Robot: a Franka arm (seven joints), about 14 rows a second.
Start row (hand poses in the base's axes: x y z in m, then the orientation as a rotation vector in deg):
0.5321 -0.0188 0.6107 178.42 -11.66 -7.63
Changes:
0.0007 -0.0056 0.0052 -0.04 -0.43 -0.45
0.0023 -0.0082 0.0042 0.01 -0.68 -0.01
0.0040 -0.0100 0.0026 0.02 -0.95 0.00
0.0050 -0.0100 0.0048 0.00 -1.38 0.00
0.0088 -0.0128 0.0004 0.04 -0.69 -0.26
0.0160 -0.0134 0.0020 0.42 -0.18 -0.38
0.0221 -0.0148 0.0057 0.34 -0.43 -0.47
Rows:
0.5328 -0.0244 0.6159 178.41 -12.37 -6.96
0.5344 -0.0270 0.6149 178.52 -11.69 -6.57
0.5361 -0.0288 0.6133 178.56 -11.68 -6.16
0.5371 -0.0288 0.6155 178.59 -11.68 -5.48
0.5409 -0.0316 0.6111 178.53 -12.08 -6.57
0.5481 -0.0322 0.6127 178.84 -12.26 -7.42
0.5542 -0.0336 0.6164 178.78 -12.40 -7.02

